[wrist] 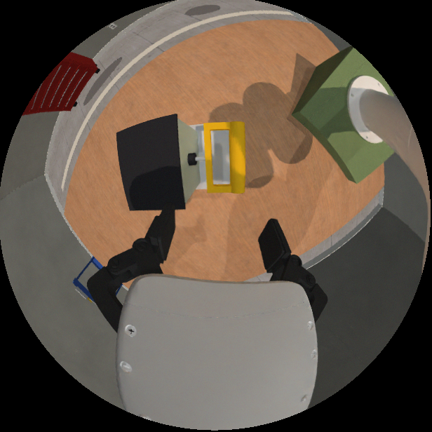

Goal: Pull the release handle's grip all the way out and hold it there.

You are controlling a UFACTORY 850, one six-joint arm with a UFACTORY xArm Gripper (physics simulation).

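The release handle's yellow grip [237,157] is a rectangular frame near the middle of the wrist view. A thin rod with a black collar [192,159] joins it to the right side of a pale housing [188,175] with a black top [152,160]. A light grey base plate shows partly under the grip. My gripper [221,222] is open with nothing between its fingers. Its fingertips show below the housing and grip in the view; the left fingertip appears by the black top's lower edge. Whether it touches the housing cannot be told.
The wooden table [110,220] carries the housing. A green block [325,117] with the arm's round white base [354,107] stands at the upper right. A red slatted cabinet [65,85] is at the upper left, and a blue frame [84,270] at the lower left.
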